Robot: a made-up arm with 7 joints. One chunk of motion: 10 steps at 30 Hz.
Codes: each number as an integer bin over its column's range. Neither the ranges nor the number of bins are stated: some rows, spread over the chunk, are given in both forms.
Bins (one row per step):
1: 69 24 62 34 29 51 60
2: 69 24 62 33 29 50 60
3: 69 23 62 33 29 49 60
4: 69 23 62 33 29 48 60
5: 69 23 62 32 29 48 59
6: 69 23 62 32 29 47 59
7: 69 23 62 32 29 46 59
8: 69 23 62 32 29 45 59
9: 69 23 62 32 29 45 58
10: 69 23 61 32 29 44 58
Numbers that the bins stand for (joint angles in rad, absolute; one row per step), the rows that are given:
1: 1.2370 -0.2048 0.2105 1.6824 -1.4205 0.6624 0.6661
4: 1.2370 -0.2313 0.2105 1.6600 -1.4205 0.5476 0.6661
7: 1.2370 -0.2313 0.2105 1.6376 -1.4205 0.4710 0.6026
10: 1.2370 -0.2313 0.1565 1.6376 -1.4205 0.3944 0.5392
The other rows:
2: 1.2370 -0.2048 0.2105 1.6600 -1.4205 0.6241 0.6661
3: 1.2370 -0.2313 0.2105 1.6600 -1.4205 0.5859 0.6661
5: 1.2370 -0.2313 0.2105 1.6376 -1.4205 0.5476 0.6026
6: 1.2370 -0.2313 0.2105 1.6376 -1.4205 0.5093 0.6026
8: 1.2370 -0.2313 0.2105 1.6376 -1.4205 0.4327 0.6026
9: 1.2370 -0.2313 0.2105 1.6376 -1.4205 0.4327 0.5392

